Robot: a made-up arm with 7 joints.
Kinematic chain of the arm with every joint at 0, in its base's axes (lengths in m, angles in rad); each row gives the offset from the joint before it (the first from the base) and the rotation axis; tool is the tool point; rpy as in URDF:
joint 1: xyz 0.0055 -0.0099 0.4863 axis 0 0.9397 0.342
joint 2: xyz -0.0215 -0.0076 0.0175 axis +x
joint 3: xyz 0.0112 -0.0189 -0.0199 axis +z
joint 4: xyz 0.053 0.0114 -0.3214 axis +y
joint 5: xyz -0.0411 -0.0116 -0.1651 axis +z
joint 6: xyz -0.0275 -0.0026 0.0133 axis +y
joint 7: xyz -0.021 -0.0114 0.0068 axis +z
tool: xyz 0.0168 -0.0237 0.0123 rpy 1.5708 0 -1.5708
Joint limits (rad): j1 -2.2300..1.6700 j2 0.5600..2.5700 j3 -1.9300..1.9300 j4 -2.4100..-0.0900 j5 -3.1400..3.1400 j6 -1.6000..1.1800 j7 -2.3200..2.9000
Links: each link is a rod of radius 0.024 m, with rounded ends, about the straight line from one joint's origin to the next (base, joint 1, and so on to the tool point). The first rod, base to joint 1, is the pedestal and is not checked.
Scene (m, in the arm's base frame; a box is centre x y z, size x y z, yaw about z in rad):
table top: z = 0
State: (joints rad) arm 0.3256 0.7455 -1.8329 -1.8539 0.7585 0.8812 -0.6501
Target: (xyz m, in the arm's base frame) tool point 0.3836 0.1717 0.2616
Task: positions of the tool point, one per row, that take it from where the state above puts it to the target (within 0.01 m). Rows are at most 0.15 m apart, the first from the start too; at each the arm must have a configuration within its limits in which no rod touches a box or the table.
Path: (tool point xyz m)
1: -0.1110 0.1010 0.1195
2: 0.0129 0.1342 0.0893
3: 0.1485 0.1576 0.1025
4: 0.2780 0.1698 0.1615
5: 0.3836 0.1717 0.2616

